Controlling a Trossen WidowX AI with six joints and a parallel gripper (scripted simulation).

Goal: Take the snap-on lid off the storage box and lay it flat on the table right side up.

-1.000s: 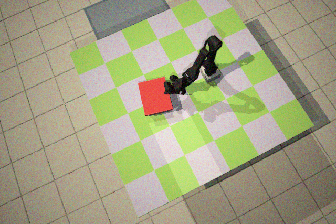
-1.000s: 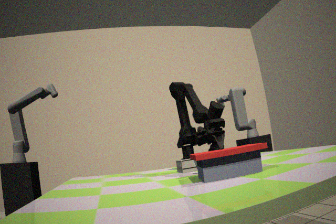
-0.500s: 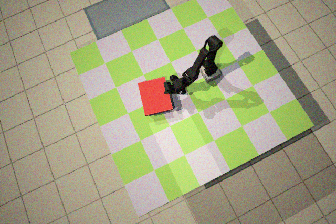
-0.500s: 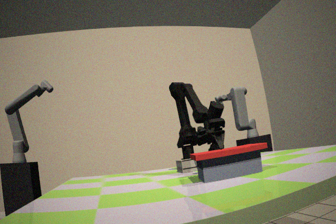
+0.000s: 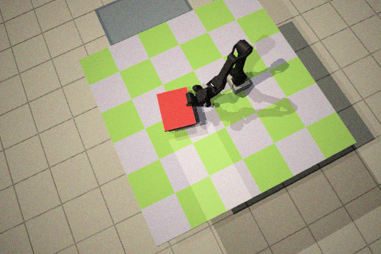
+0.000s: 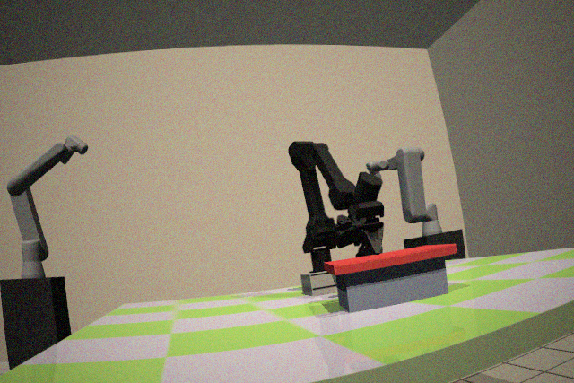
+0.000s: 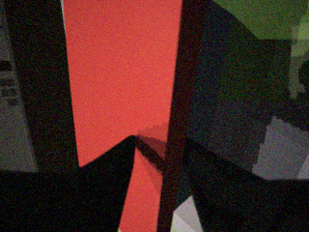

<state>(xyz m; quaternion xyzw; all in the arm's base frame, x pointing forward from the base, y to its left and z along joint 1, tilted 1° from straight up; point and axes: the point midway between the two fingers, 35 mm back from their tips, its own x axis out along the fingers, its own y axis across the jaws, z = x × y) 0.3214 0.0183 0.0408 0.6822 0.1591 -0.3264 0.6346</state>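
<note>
My gripper tip is 7 cm short of the red lid, 2 cm to the left of it and 1 cm below it. Also, from my gripper tip: grey storage box: 7 cm ahead, 4 cm below, 2 cm to the right.
</note>
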